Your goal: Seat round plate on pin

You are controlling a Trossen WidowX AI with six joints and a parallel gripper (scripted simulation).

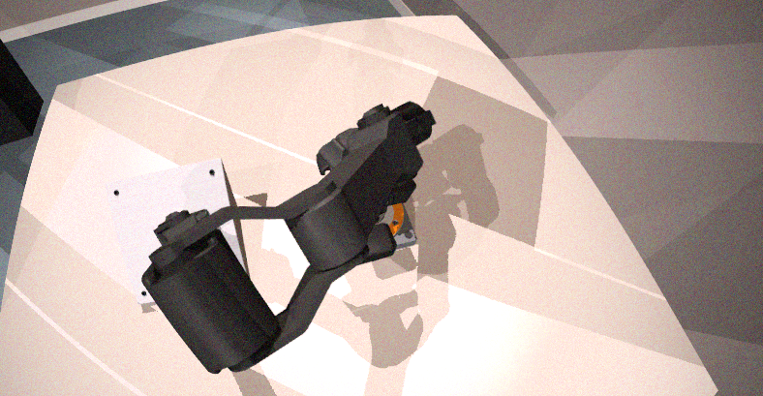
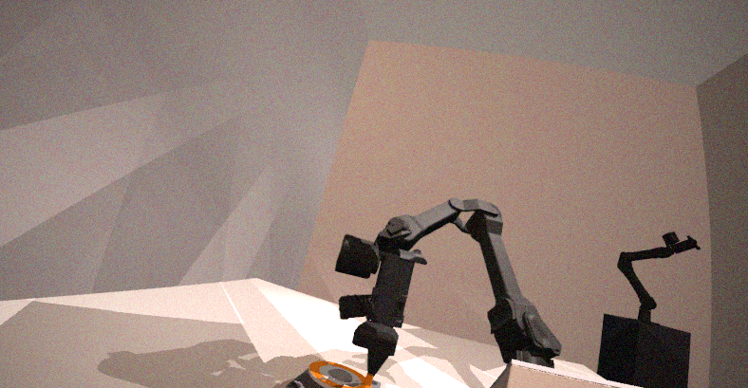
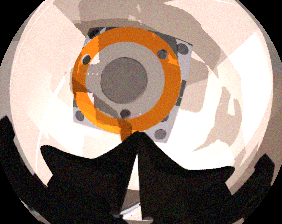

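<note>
The round plate lies 2 cm to the left of my gripper tip and 2 cm ahead of it. The rest, counted from my gripper tip: base (5 cm ahead, 2 cm to the left, 2 cm below).
</note>
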